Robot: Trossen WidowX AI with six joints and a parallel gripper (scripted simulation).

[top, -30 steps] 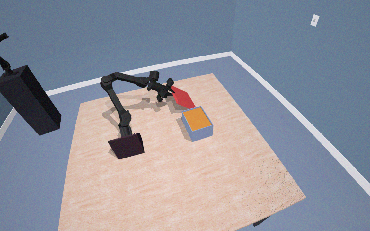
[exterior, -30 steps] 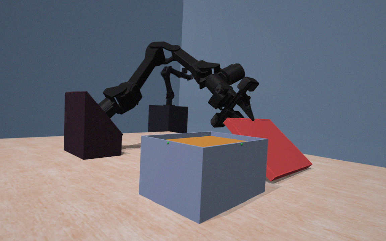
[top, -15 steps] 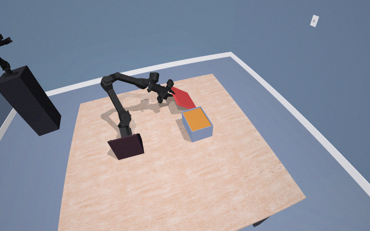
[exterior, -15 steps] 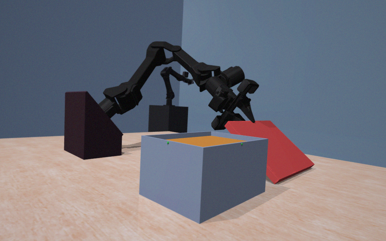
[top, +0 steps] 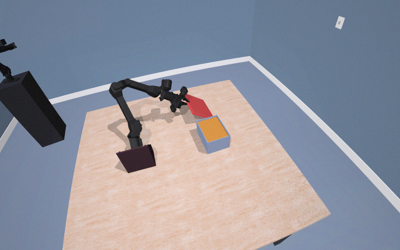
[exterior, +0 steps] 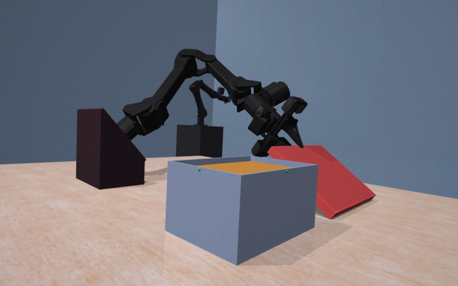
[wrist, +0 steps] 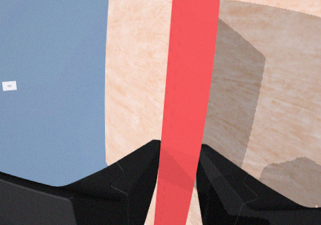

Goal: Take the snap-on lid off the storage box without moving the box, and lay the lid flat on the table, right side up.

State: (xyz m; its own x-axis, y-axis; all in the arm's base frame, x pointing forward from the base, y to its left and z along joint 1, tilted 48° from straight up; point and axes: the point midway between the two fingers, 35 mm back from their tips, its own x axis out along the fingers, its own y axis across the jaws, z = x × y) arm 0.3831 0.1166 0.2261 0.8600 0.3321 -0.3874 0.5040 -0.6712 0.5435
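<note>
My gripper tip is 7 cm short of the red lid, 5 cm above it and 1 cm to the left of it. From my gripper tip the other things lie so: grey-blue storage box: 29 cm to the right, 6 cm below, 4 cm ahead.
</note>
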